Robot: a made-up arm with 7 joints. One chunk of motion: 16 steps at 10 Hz.
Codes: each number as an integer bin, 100 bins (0 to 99) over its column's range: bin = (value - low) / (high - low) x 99, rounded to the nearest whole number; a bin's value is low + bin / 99 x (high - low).
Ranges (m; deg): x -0.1..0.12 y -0.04..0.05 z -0.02..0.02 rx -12..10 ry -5..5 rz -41..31
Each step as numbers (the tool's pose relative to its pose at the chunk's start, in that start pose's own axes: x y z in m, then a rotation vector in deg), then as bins.
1 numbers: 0.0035 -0.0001 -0.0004 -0.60 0.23 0.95
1 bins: 47 44 49 51 52 58
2 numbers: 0.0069 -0.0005 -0.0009 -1.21 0.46 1.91
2 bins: 48 43 47 49 54 59
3 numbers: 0.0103 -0.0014 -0.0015 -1.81 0.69 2.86
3 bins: 50 42 46 46 56 60
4 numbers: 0.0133 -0.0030 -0.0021 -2.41 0.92 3.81
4 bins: 51 41 44 43 59 62
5 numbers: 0.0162 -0.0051 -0.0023 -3.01 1.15 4.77
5 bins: 52 38 44 40 61 63
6 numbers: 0.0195 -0.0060 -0.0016 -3.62 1.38 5.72
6 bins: 54 37 46 38 63 64
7 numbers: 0.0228 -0.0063 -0.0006 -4.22 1.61 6.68
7 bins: 55 37 48 35 65 66
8 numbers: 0.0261 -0.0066 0.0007 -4.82 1.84 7.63
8 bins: 57 37 51 32 68 67
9 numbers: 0.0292 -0.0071 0.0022 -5.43 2.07 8.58
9 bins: 58 36 55 30 70 68
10 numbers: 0.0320 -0.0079 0.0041 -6.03 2.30 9.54
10 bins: 59 35 60 27 72 69
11 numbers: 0.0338 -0.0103 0.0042 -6.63 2.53 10.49
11 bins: 60 33 60 24 75 71
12 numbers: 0.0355 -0.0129 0.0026 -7.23 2.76 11.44
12 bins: 61 30 56 21 77 72
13 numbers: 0.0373 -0.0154 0.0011 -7.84 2.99 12.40
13 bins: 62 27 52 19 79 73
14 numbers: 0.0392 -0.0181 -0.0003 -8.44 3.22 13.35
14 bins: 63 24 49 16 81 75
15 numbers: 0.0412 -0.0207 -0.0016 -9.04 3.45 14.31
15 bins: 64 21 46 13 84 76
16 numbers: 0.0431 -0.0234 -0.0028 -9.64 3.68 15.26
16 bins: 64 18 43 11 86 77
